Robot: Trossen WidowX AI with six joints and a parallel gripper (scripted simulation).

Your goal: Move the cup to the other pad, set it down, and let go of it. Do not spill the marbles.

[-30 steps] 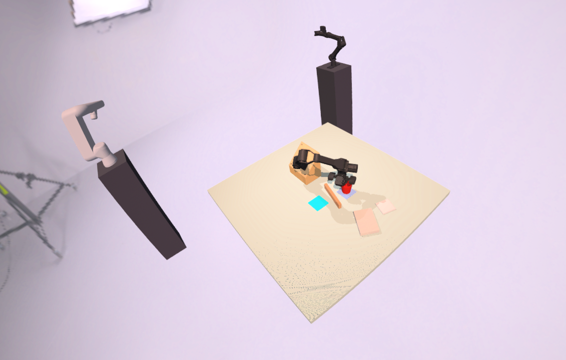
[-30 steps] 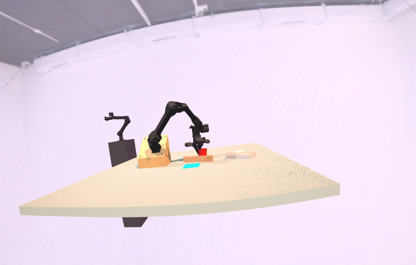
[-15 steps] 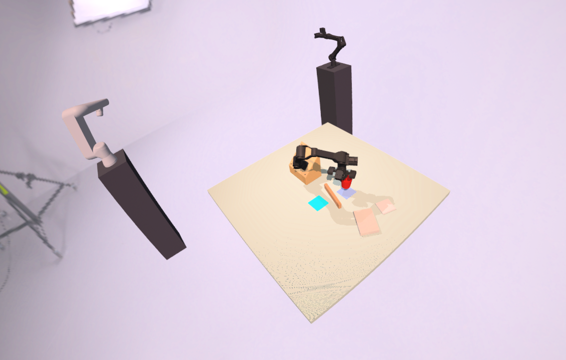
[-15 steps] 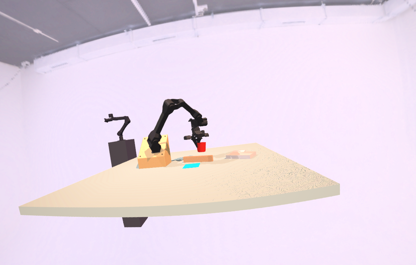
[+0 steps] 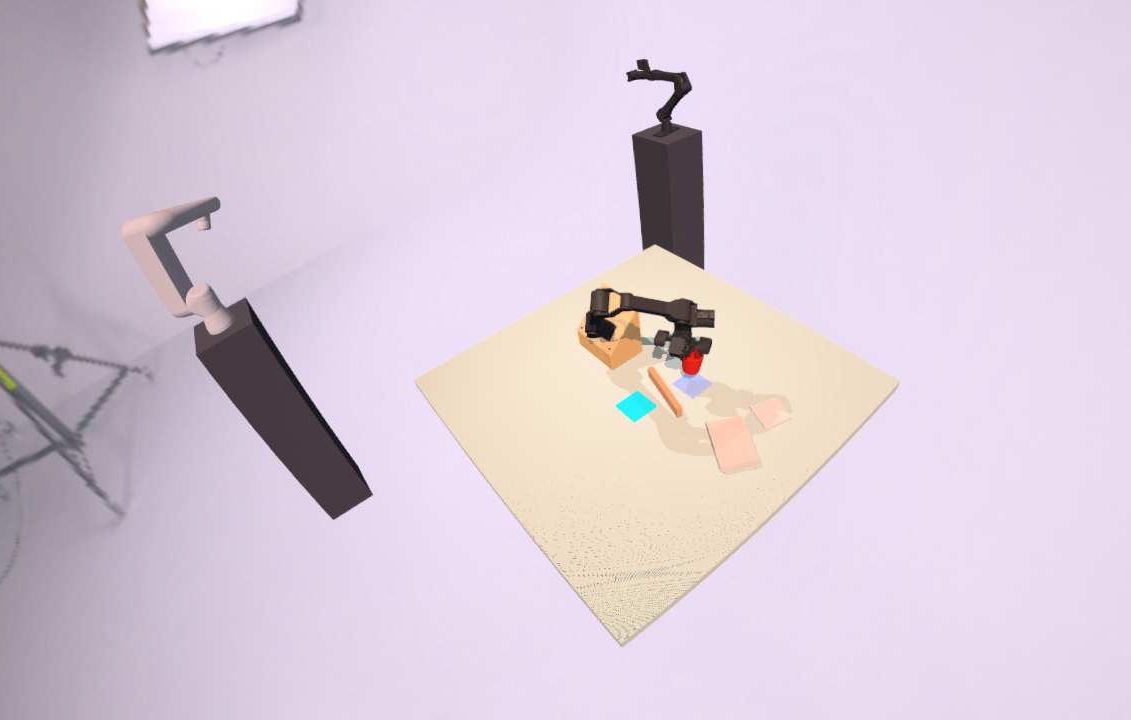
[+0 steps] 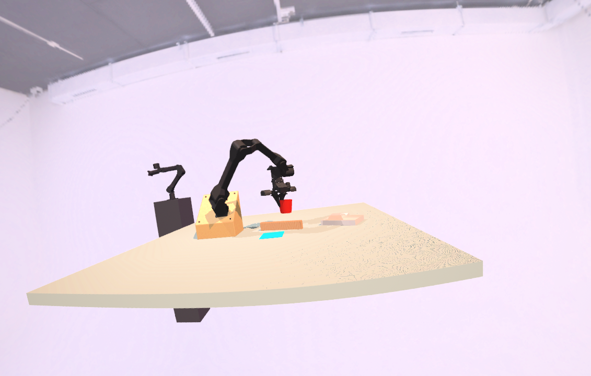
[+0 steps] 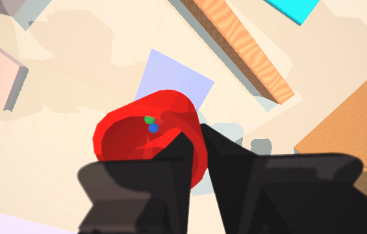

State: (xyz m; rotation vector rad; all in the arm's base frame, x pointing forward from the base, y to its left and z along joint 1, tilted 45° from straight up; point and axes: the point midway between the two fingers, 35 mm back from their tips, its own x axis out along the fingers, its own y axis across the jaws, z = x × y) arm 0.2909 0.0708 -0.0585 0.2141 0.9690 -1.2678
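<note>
Now: gripper tip 20 cm to the left of the cyan pad, 11 cm above it and 3 cm past it. Round my gripper tip: red cup (3 cm ahead, 1 cm to the left); orange wooden bar (9 cm to the right, 9 cm below).
</note>
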